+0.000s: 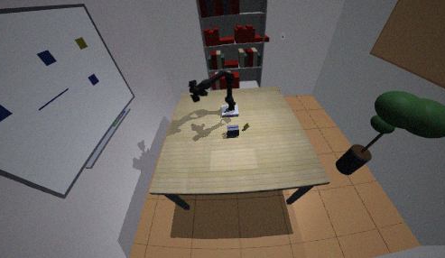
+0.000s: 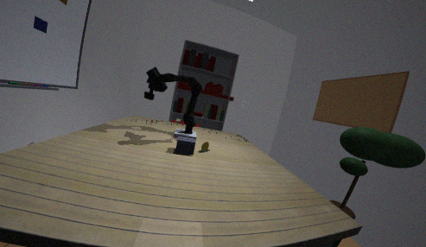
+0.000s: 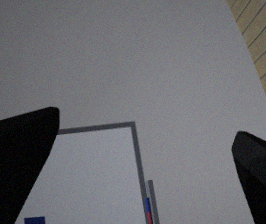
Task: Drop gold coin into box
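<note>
Now: gripper tip 120 mm short of the gold coin, 520 mm to the right of it and 290 mm above it.
</note>
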